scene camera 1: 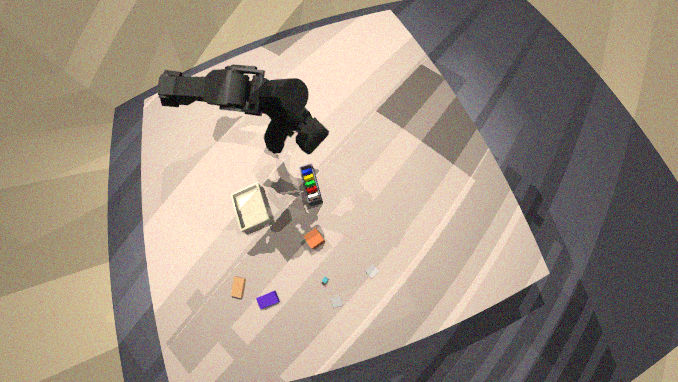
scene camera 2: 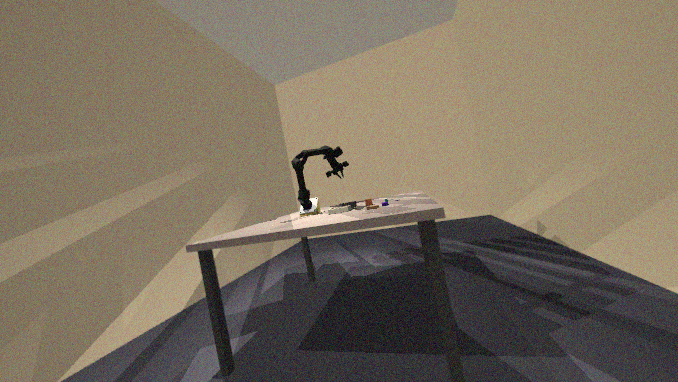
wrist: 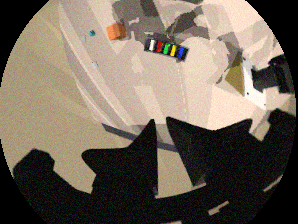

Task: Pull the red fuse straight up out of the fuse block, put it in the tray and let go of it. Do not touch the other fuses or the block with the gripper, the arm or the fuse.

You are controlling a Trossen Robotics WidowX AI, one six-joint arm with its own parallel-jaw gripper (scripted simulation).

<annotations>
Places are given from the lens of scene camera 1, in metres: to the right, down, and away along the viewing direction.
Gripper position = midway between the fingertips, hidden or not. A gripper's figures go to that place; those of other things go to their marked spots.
my gripper (scene camera 1: 321, 138): -0.04, -0.12, 0.59
cream tray (scene camera 1: 250, 207): -0.29, 0.05, 0.79
</annotations>
